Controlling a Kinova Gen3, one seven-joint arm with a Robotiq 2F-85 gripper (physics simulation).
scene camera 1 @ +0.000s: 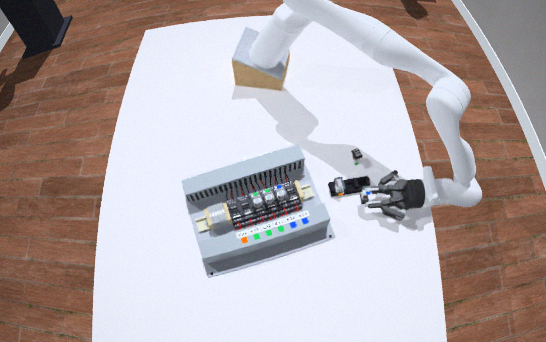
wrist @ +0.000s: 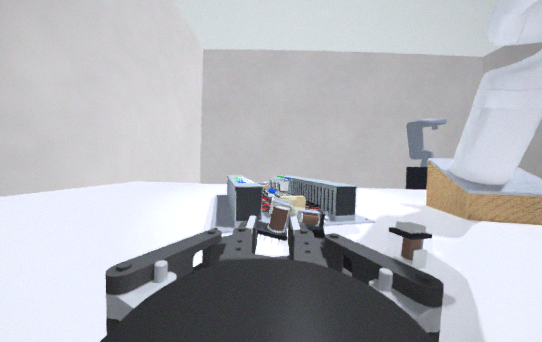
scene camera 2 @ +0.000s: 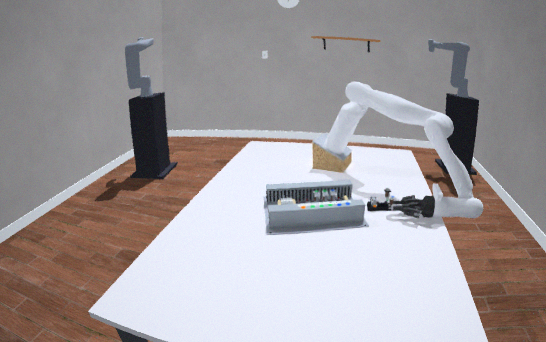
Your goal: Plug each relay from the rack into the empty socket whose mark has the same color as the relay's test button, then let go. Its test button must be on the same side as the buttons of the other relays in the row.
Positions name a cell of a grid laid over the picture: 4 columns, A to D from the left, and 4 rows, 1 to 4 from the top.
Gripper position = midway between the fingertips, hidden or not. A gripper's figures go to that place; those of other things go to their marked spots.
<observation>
My gripper (wrist: C3): 0.17 m from the lens. A green-button relay (wrist: D3): 0.20 m from the lens.
</observation>
